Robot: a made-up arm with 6 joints.
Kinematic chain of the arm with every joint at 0, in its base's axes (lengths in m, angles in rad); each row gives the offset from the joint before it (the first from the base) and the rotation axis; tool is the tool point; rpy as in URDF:
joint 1: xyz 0 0 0.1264 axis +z
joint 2: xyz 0 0 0 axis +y
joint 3: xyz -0.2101 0 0.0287 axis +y
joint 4: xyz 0.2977 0 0.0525 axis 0.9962 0 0.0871
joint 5: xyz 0 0 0 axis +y
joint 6: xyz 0.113 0 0.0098 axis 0.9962 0 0.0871
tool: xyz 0 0 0 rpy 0 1.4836 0
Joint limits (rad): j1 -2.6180..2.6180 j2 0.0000..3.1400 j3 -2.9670..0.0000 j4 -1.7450..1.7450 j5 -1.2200..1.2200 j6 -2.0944..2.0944
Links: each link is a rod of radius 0.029 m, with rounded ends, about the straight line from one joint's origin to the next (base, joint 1, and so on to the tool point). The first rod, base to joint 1, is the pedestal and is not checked.
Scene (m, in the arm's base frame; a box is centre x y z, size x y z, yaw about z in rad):
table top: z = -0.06
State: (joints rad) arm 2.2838 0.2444 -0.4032 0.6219 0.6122 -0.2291
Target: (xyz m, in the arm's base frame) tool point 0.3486 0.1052 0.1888
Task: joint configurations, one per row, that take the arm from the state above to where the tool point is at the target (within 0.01 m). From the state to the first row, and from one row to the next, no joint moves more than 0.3 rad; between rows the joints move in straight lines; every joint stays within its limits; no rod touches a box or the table.
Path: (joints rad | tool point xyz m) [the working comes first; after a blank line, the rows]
Joints at the target: 0.2794 1.3259 -0.8271 0.5882 0.0784 -0.2291
Straight joint move there: clear.

1: 1.9975 0.3989 -0.4638 0.6171 0.5359 -0.2291 | -0.1194 0.1816 0.2742
2: 1.7111 0.5534 -0.5243 0.6123 0.4597 -0.2291 | -0.0621 0.2329 0.2698
3: 1.4248 0.7079 -0.5849 0.6075 0.3834 -0.2291 | 0.0145 0.2655 0.2618
4: 1.1384 0.8624 -0.6454 0.6027 0.3072 -0.2291 | 0.1041 0.2721 0.2497
5: 0.8521 1.0169 -0.7060 0.5978 0.2309 -0.2291 | 0.1972 0.2477 0.2336
6: 0.5658 1.1714 -0.7665 0.5930 0.1546 -0.2291 | 0.2826 0.1911 0.2133
7: 0.2794 1.3259 -0.8271 0.5882 0.0784 -0.2291 | 0.3486 0.1052 0.1888

